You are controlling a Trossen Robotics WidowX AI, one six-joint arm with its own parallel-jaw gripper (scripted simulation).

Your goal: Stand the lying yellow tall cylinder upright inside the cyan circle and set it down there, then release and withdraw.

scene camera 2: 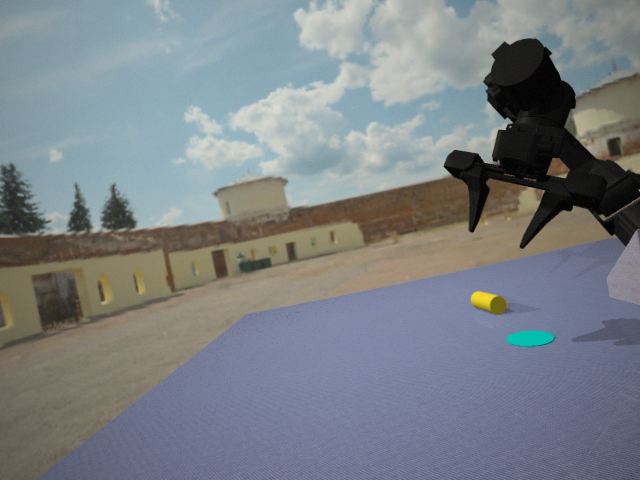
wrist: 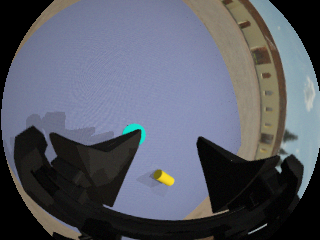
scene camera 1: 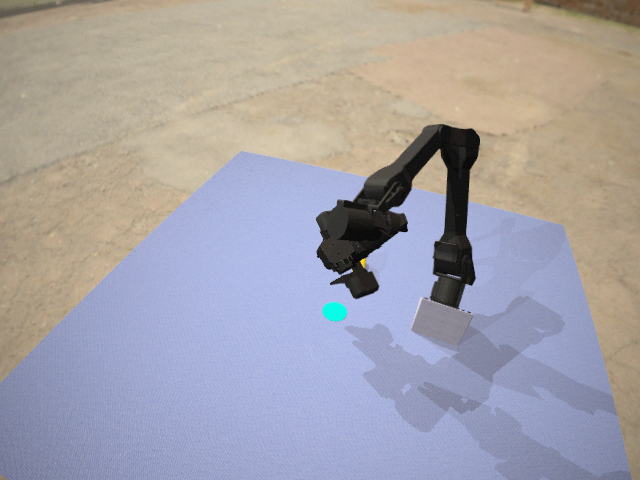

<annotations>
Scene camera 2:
gripper: 495,239
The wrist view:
gripper: 169,137
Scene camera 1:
gripper: 324,270
</annotations>
